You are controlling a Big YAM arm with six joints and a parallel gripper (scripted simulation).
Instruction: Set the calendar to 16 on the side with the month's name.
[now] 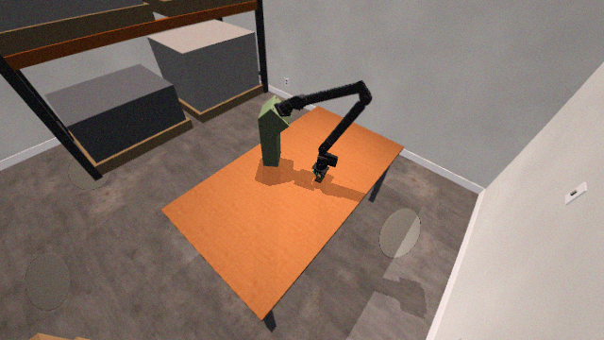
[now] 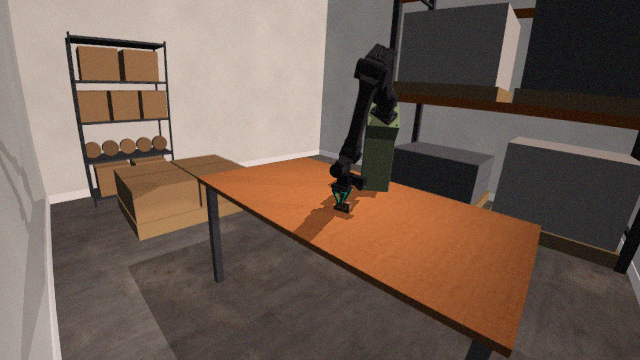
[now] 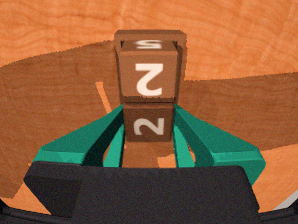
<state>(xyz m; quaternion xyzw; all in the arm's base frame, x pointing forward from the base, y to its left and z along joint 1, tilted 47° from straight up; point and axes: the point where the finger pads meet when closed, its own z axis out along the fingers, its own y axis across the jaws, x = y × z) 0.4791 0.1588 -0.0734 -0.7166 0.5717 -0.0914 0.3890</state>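
The brown calendar cube is 1 cm below my hand. Round my hand: dark calendar tray (1 cm behind, 1 cm to the left, 2 cm below).
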